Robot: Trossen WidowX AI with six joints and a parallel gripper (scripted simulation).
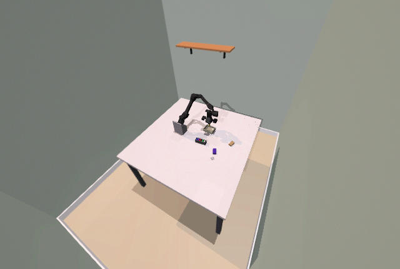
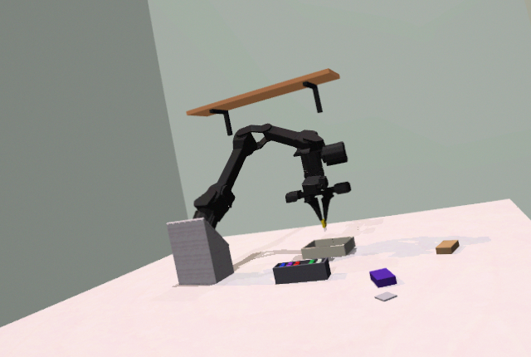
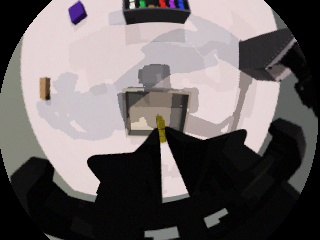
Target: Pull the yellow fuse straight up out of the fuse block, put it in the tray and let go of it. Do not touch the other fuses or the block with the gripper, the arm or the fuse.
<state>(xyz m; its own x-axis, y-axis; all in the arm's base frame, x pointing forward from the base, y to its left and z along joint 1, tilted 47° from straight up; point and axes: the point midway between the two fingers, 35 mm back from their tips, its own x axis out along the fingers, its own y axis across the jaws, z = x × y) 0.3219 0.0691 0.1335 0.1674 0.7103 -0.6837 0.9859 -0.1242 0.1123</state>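
Right now my gripper tip is 1 cm above the yellow fuse. Also, from my gripper tip: purple block 17 cm ahead, 30 cm to the right, 9 cm below; tan block 31 cm ahead, 13 cm to the right, 9 cm below; beige tray 9 cm below.
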